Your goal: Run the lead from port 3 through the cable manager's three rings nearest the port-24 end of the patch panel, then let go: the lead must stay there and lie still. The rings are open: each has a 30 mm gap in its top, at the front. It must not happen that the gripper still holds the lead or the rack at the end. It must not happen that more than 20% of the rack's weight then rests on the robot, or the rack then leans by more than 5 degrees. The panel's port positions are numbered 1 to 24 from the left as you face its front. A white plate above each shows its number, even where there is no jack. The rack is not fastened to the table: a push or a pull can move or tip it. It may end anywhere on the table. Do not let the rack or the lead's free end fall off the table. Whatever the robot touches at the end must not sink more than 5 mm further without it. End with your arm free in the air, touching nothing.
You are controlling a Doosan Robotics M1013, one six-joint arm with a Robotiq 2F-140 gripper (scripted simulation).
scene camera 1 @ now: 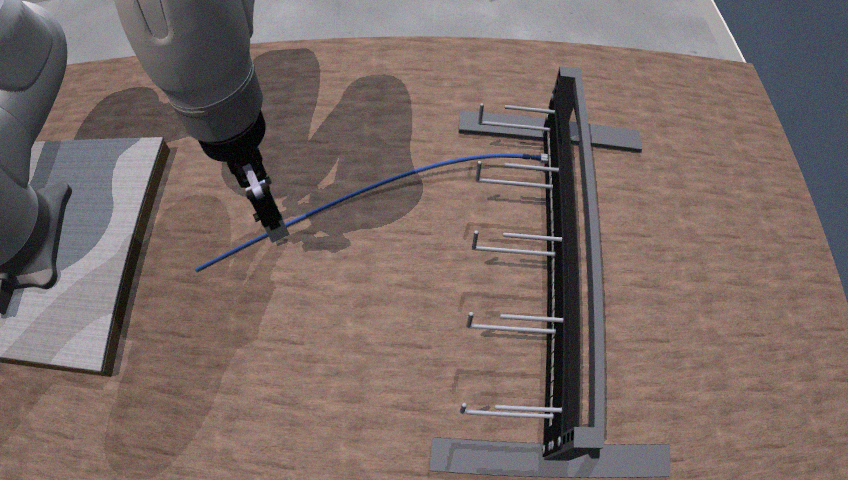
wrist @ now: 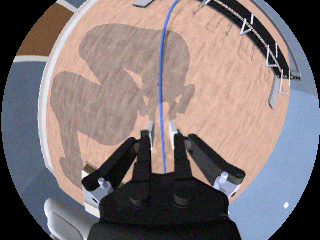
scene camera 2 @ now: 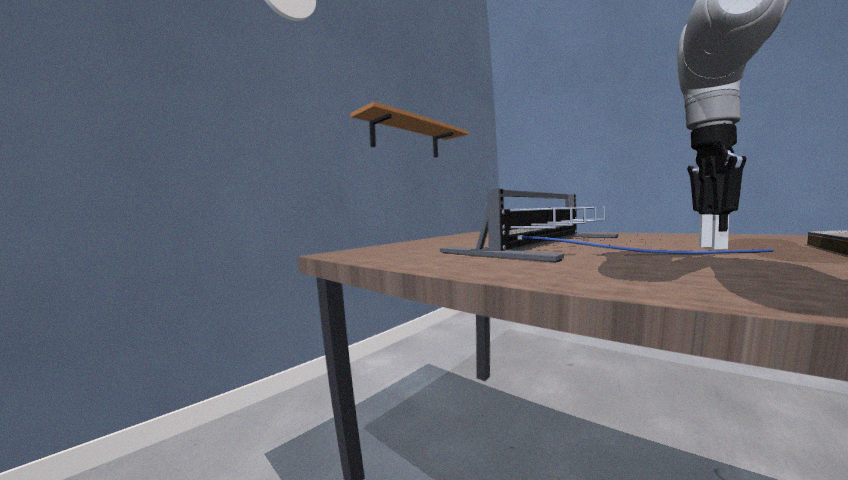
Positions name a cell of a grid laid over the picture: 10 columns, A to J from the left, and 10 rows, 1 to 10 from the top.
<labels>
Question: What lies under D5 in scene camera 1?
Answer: My gripper.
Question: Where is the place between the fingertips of my gripper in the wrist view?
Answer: F6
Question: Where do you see a black patch panel rack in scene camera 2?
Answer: F6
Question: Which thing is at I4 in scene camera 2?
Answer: My gripper.
</labels>
